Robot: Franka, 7 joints.
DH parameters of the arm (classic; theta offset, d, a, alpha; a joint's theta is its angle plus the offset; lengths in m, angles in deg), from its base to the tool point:
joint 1: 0 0.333 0 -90
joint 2: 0 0 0 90
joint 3: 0 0.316 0.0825 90
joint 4: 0 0 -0.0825 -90
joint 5: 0 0.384 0 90
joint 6: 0 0 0.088 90
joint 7: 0 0.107 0 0
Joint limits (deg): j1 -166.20..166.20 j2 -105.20..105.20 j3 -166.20..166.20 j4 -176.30..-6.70 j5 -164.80..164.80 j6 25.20..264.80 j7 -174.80..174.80
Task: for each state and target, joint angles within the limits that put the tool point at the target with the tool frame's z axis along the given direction. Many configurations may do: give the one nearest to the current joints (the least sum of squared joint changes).
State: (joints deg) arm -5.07 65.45 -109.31 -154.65 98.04 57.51 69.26
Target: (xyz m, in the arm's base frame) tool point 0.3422 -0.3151 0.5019 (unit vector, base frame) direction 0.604 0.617 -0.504
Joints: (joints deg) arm 29.26 64.63 -118.72 -124.49 99.35 37.02 69.26
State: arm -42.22 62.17 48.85 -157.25 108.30 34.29 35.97
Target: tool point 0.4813 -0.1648 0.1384 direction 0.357 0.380 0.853
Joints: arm -53.36 56.37 19.85 -116.23 98.88 48.63 35.97
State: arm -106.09 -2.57 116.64 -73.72 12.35 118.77 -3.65
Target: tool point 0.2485 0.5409 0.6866 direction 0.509 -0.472 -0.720
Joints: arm -67.82 -29.73 117.50 -57.84 -18.91 69.35 -3.65
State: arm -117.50 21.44 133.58 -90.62 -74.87 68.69 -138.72
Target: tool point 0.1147 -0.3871 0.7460 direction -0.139 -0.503 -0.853
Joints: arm -151.55 60.99 144.15 -102.84 -75.92 60.54 -138.72
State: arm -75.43 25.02 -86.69 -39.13 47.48 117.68 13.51
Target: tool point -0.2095 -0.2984 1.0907 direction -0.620 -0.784 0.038
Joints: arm -59.89 17.53 -108.71 -36.02 49.00 124.93 13.51
